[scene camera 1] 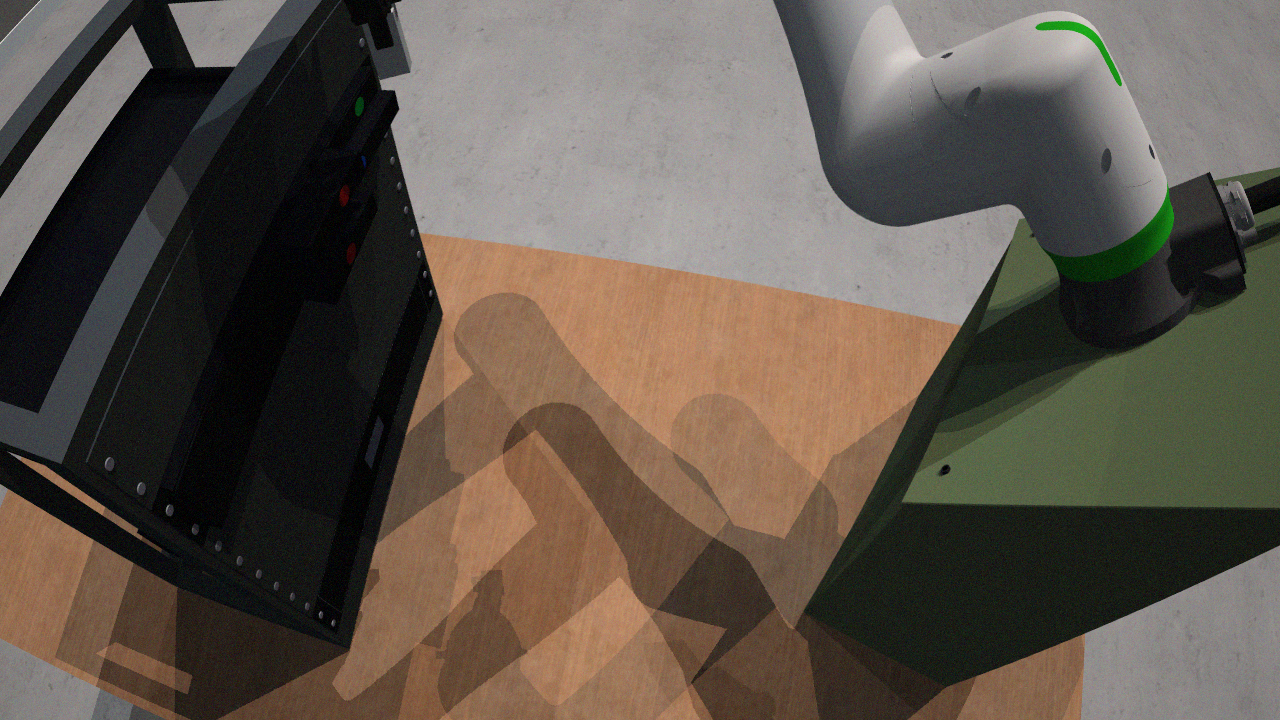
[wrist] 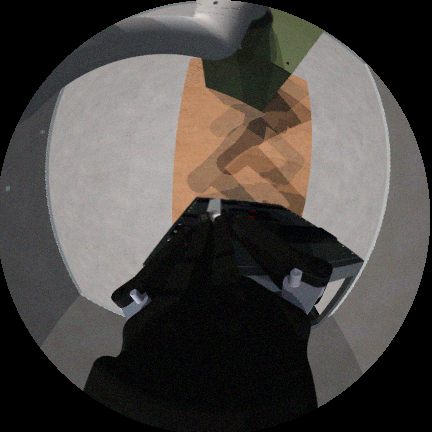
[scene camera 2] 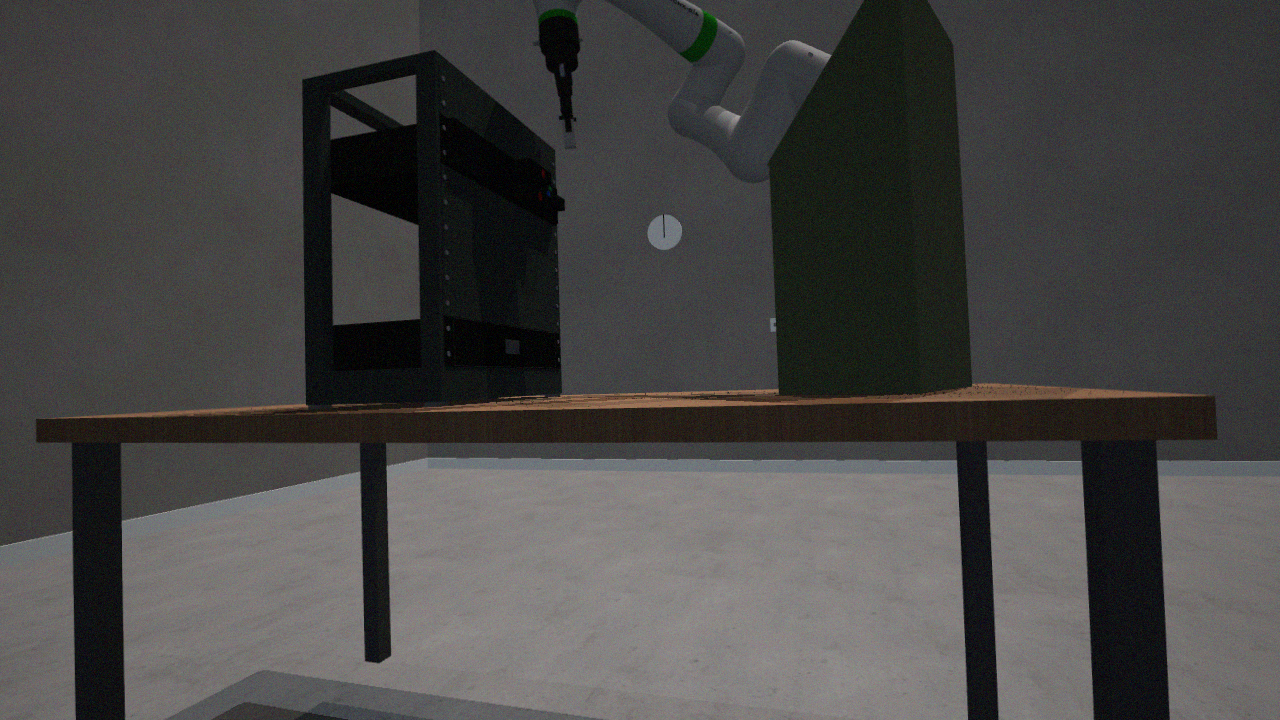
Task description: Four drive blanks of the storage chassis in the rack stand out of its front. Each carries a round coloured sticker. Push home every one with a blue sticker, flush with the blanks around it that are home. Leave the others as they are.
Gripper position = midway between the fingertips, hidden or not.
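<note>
I see my gripper [scene camera 1: 395, 71], and I find the gripper again at [wrist: 216, 206] and at [scene camera 2: 570, 147]. A rack [scene camera 1: 218, 337] is visible to me too. The wrist view has the rack [wrist: 304, 236], and scene camera 2 has it [scene camera 2: 467, 173] as well.
</note>
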